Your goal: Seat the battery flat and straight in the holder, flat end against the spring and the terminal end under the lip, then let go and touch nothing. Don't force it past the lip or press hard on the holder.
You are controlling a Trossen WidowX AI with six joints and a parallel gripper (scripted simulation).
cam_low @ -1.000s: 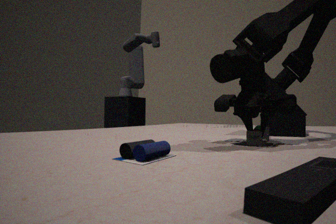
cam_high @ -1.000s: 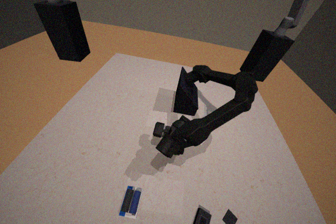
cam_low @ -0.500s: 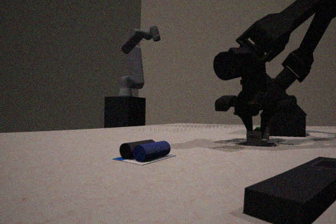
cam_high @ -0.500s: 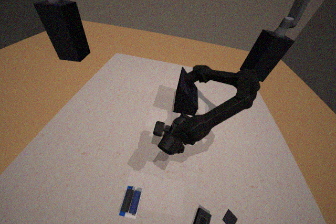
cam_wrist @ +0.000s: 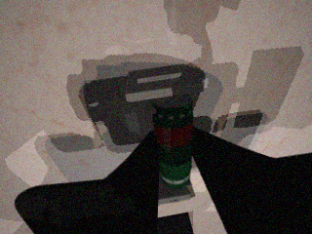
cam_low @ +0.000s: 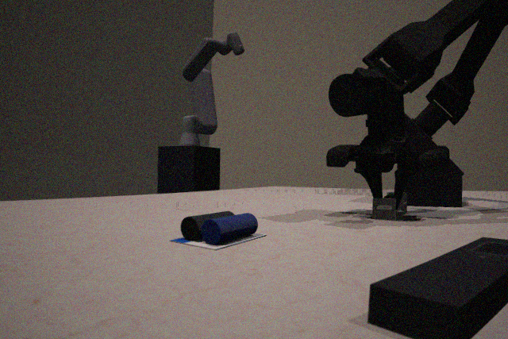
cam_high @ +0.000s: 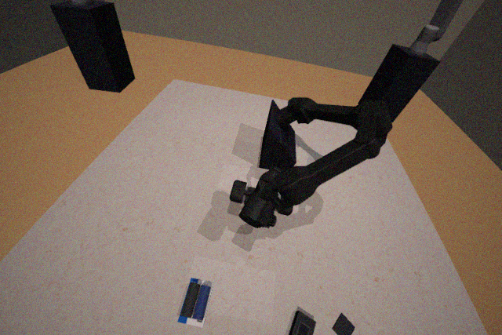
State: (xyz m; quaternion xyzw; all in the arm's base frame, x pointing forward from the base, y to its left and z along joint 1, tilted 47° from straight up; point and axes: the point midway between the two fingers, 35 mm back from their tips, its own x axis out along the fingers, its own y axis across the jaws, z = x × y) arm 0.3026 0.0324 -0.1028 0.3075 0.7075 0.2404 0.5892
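Now: the battery 10 mm above my gripper tip. Also, from my gripper tip: black remote 360 mm ahead, 90 mm to the left, 10 mm above; then blister card 270 mm ahead, 140 mm to the right.
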